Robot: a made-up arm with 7 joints. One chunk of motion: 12 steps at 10 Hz.
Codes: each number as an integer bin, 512 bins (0 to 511) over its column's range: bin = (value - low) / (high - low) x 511, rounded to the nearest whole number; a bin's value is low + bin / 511 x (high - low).
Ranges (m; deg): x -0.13..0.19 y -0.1..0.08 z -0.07..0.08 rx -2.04..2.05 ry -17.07..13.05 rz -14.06..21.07
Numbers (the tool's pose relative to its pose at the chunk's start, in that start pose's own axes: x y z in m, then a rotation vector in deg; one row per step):
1: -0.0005 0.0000 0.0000 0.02 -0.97 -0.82
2: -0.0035 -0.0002 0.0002 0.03 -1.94 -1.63
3: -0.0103 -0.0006 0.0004 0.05 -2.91 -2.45
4: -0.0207 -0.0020 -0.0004 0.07 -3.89 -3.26
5: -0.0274 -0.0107 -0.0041 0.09 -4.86 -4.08
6: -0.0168 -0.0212 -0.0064 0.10 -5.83 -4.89
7: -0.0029 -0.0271 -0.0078 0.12 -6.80 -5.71
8: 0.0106 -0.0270 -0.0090 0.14 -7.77 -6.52
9: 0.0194 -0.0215 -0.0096 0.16 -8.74 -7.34
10: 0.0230 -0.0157 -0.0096 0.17 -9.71 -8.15
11: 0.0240 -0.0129 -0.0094 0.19 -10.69 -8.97
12: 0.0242 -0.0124 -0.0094 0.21 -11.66 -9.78
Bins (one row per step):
1: 207 284 238 257 273 193
2: 202 283 239 259 257 181
3: 191 282 240 261 240 169
4: 175 278 237 264 224 157
5: 164 254 224 266 207 145
6: 181 224 217 267 191 133
7: 203 207 212 270 174 121
8: 225 207 208 272 158 110
9: 239 223 206 275 141 98
10: 244 239 206 276 125 86
11: 246 247 206 279 108 74
12: 246 249 206 281 92 62

